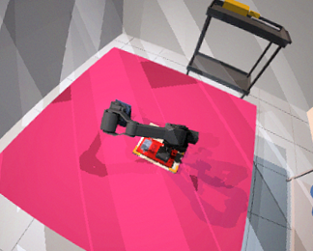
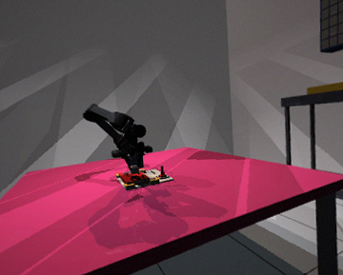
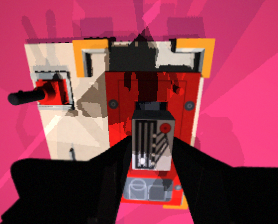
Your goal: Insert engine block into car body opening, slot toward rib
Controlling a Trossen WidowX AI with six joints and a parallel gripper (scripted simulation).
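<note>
My gripper tip is now 10 mm above the grey engine block. Round my gripper tip: cream base plate (20 mm behind, 30 mm to the left, 50 mm below); black peg (40 mm ahead, 130 mm to the left, 30 mm below).
</note>
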